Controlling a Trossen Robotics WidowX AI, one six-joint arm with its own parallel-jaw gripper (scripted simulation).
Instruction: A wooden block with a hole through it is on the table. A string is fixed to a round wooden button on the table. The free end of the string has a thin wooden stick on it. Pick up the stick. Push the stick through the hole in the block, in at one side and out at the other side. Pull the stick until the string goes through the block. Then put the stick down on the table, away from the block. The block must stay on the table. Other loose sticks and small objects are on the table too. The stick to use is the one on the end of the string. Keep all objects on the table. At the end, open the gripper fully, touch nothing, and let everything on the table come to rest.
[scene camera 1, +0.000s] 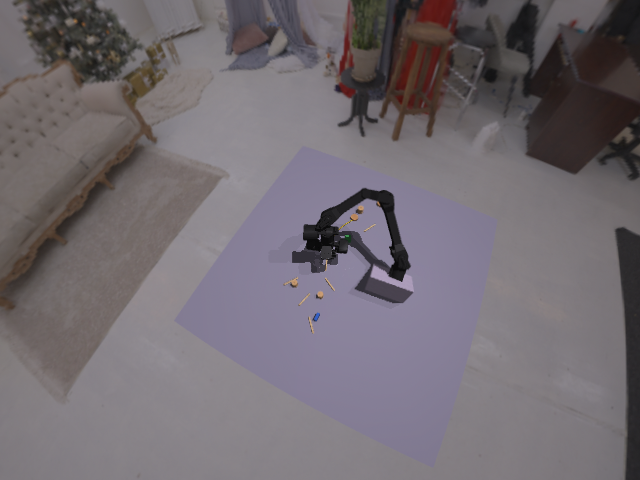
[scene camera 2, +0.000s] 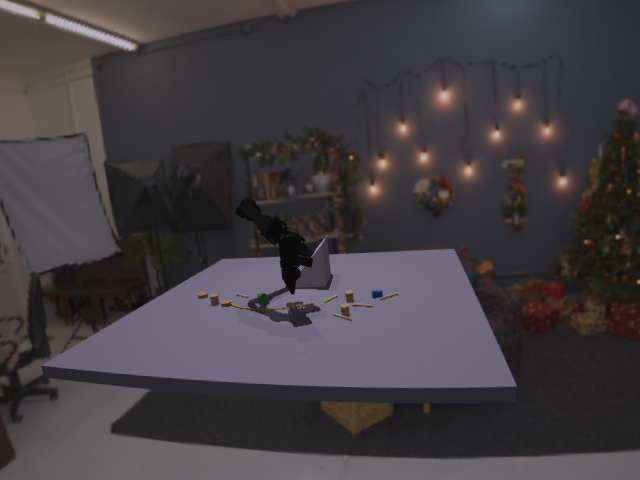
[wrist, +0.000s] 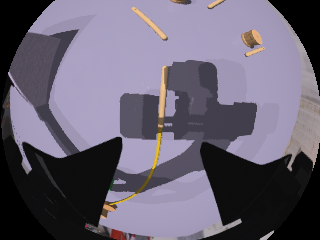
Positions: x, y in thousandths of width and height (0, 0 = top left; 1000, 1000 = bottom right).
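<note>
My gripper (scene camera 2: 457, 607) holds nothing, and it is open. I can see the gripper (wrist: 508, 606) in the wrist view too.
</note>
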